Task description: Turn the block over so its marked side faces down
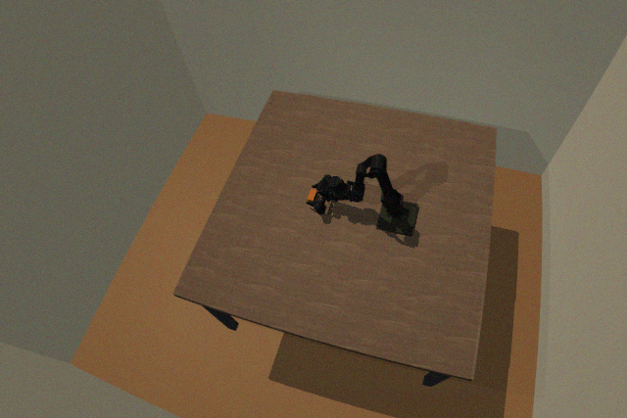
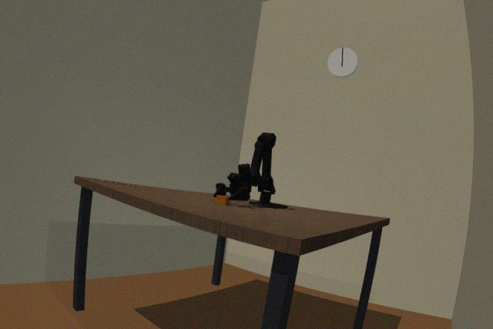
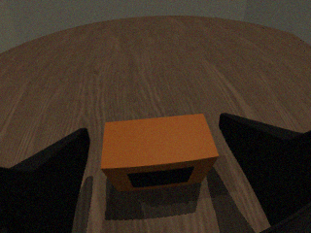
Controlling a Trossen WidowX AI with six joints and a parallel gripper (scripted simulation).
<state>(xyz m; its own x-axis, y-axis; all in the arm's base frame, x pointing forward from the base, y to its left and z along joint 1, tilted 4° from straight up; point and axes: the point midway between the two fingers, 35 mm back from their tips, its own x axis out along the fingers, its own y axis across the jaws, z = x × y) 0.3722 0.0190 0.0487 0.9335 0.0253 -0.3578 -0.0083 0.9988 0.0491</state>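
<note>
My gripper tip is 2 cm past the orange block and 1 cm above it.
</note>
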